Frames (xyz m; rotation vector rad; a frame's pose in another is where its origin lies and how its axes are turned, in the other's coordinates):
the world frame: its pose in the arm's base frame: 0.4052 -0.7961 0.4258 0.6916 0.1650 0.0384
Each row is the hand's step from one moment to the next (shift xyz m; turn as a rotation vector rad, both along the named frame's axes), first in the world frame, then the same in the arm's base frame.
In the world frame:
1: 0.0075 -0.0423 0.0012 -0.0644 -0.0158 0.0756
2: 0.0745 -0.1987 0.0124 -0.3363 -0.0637 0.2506
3: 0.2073 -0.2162 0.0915 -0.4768 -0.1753 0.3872
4: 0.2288 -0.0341 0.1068 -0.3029 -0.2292 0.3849
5: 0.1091 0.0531 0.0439 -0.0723 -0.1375 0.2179
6: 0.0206 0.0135 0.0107 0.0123 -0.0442 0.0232
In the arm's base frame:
1: 0.0068 -0.0327 -0.0271 -0.0514 -0.0657 0.0561
2: 0.0716 -0.1541 -0.1276 -0.2918 -0.2376 0.1959
3: 0.2153 -0.2056 -0.0973 -0.4101 -0.4224 0.2477
4: 0.2425 -0.0731 0.0275 -0.2400 -0.4468 0.1875
5: 0.1158 0.0230 0.0520 -0.0382 -0.2500 0.0875
6: 0.0223 0.0055 0.0139 0.0151 -0.0476 -0.0123

